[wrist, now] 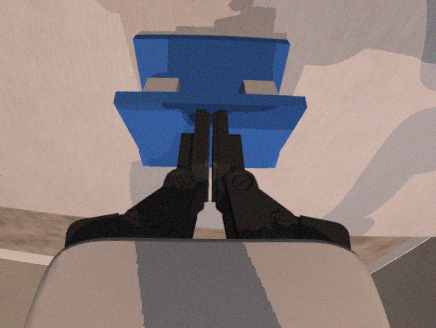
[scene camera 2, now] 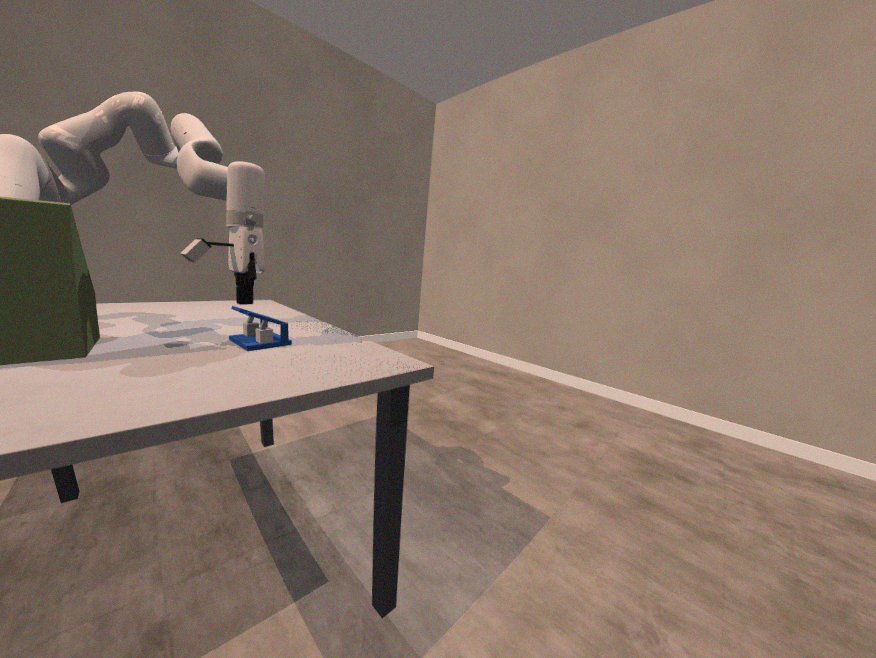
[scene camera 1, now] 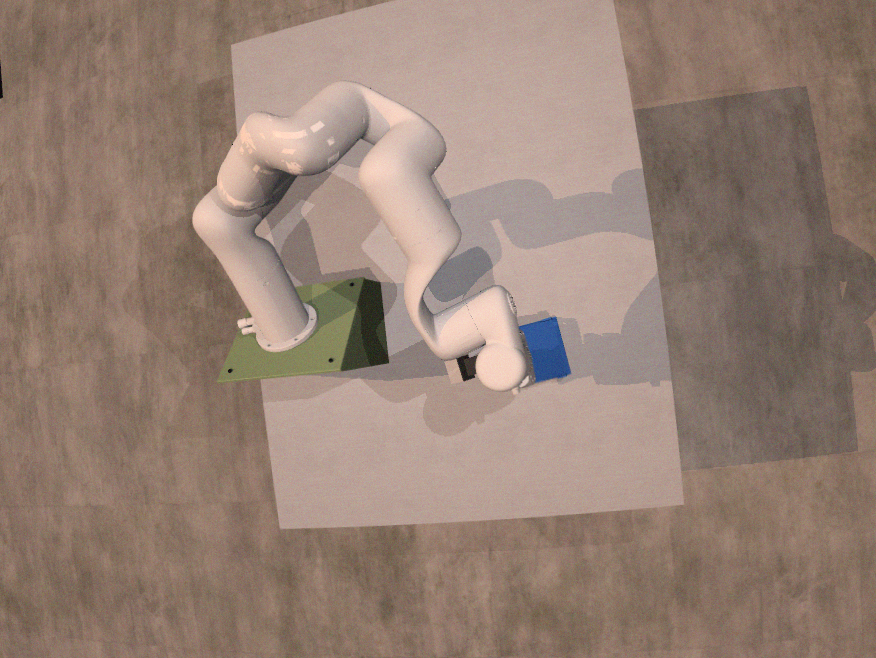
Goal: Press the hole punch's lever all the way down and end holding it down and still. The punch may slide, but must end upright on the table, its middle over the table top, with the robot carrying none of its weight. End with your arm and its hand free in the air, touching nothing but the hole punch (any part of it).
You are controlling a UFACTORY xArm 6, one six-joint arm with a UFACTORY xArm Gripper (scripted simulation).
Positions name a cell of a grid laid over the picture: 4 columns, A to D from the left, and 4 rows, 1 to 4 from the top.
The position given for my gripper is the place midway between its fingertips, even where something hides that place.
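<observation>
A blue hole punch (scene camera 2: B3) is visible; the wrist view likewise shows the punch (wrist: B1). My gripper (scene camera 2: B2) is visible too, and the wrist view includes the gripper (wrist: B2).
</observation>
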